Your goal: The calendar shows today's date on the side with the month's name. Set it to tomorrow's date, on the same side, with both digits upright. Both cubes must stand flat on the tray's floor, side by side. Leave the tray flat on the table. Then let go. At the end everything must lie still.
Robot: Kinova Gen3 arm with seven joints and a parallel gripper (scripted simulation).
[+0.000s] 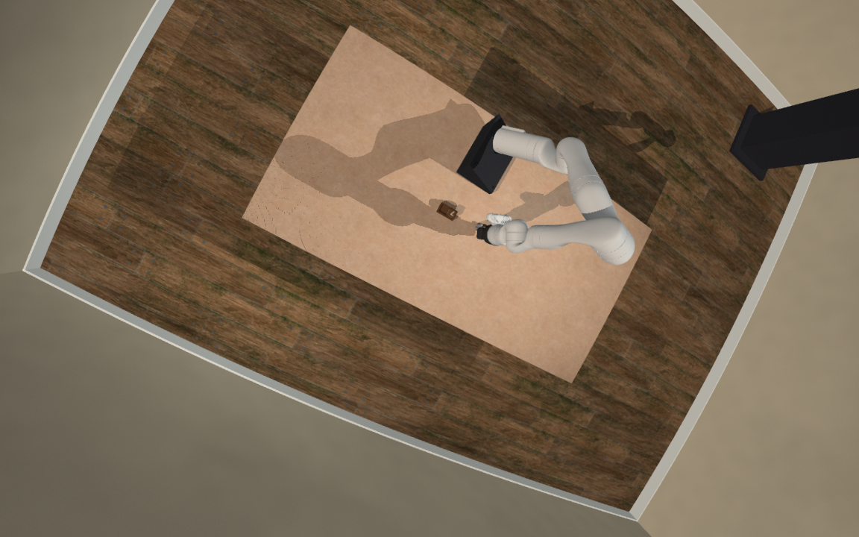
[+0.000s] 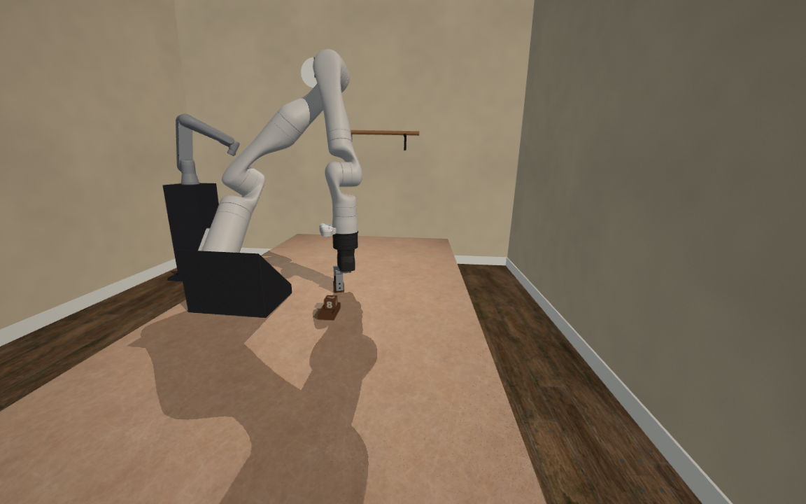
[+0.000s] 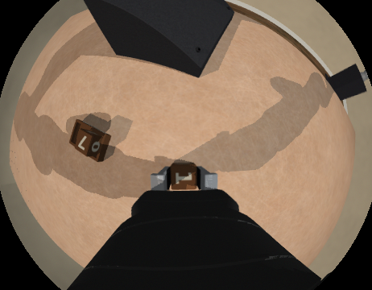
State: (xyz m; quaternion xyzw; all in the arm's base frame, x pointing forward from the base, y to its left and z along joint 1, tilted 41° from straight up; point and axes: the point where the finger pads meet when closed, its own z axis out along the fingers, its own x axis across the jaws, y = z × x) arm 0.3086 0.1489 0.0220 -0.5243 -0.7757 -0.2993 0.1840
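Right now my hand is 1 cm above the brown cube. The rest, counted from my hand: dark wooden tray 16 cm to the right, 2 cm below, 1 cm ahead.
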